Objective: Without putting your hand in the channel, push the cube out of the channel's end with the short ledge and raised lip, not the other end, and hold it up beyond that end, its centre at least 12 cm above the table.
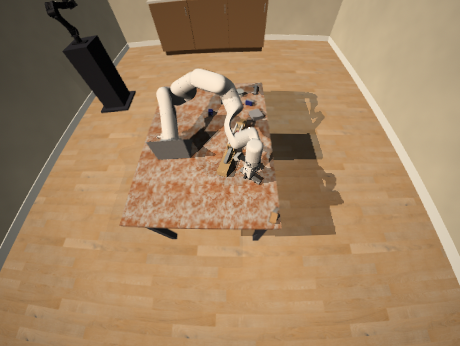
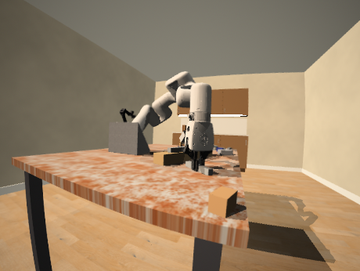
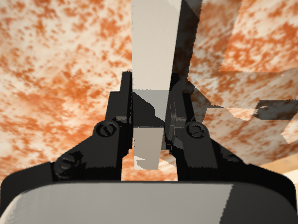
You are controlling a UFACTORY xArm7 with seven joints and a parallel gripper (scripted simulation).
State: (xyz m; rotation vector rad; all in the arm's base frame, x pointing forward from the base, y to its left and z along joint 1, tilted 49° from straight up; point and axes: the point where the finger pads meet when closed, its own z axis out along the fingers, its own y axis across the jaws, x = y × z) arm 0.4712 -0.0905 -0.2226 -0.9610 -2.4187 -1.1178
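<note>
Now: the channel 70 mm behind my hand, 250 mm to the left of it and 40 mm above it. The rest, counted from my hand: red cube 60 mm behind, 290 mm to the left, 40 mm above; then tan block 90 mm ahead, 260 mm to the right; then pale grey stick 10 mm below.
</note>
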